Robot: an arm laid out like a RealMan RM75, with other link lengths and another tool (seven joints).
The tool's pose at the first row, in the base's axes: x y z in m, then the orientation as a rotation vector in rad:
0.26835, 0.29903, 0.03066, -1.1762, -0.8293, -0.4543
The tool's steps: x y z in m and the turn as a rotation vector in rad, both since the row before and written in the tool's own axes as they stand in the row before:
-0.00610, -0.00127, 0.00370, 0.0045, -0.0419, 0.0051
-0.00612, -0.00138, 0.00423, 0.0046, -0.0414, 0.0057
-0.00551, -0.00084, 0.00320, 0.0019, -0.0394, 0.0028
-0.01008, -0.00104, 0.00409, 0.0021, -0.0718, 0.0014
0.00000, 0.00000, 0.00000, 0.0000, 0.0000, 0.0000
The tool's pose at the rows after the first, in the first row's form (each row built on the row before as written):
0.26239, 0.30143, 0.02730, -1.1868, -0.8628, -0.4246
0.25611, 0.30400, 0.02394, -1.1971, -0.8954, -0.3944
0.25093, 0.30564, 0.02050, -1.2078, -0.9278, -0.3687
0.24253, 0.30678, 0.01361, -1.2263, -0.9888, -0.3249
0.24253, 0.30678, 0.01361, -1.2263, -0.9888, -0.3249

